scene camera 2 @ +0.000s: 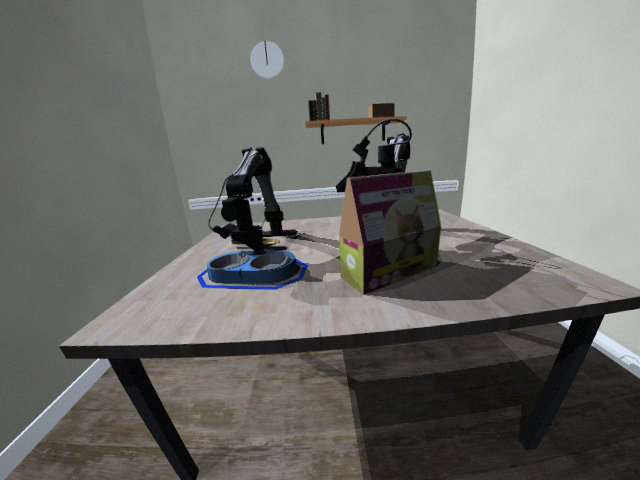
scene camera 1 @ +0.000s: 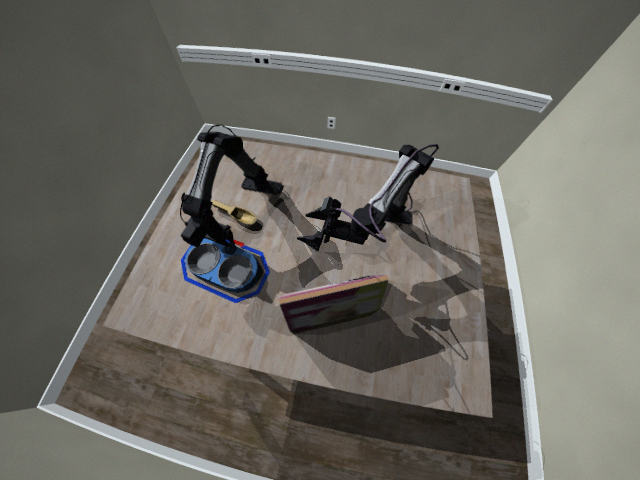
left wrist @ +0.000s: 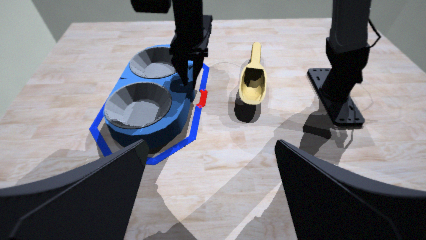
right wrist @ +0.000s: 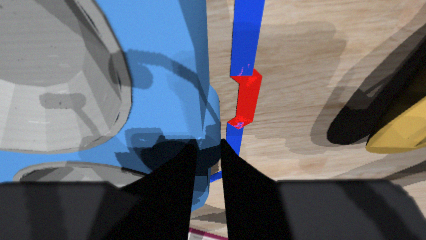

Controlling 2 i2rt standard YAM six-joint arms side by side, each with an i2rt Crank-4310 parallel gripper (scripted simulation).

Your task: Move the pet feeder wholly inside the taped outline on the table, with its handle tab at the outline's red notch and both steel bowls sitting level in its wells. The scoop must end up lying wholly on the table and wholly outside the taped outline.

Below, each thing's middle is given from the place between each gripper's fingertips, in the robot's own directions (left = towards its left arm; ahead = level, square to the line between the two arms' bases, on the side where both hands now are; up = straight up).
Labels:
Now: right hand 80 mm short of the blue pet feeder (scene camera 2: 244,273), 30 mm above it and 10 mm to the left of it. From my right hand the other things lie so: yellow scoop (left wrist: 252,89) (160 mm behind, 50 mm to the right, 20 mm below); then blue taped outline (left wrist: 193,132) (80 mm ahead, 40 mm below, 10 mm to the right); then kitten food bag (scene camera 2: 390,228) (460 mm to the left, 140 mm ahead, 110 mm above).
I see the kitten food bag 190 mm ahead of my left hand (scene camera 1: 301,226), 150 mm to the left of it and 110 mm below it. The rest, counted from my left hand: blue pet feeder (130 mm ahead, 320 mm to the right, 240 mm below); then yellow scoop (110 mm behind, 360 mm to the right, 240 mm below); then blue taped outline (130 mm ahead, 320 mm to the right, 260 mm below).

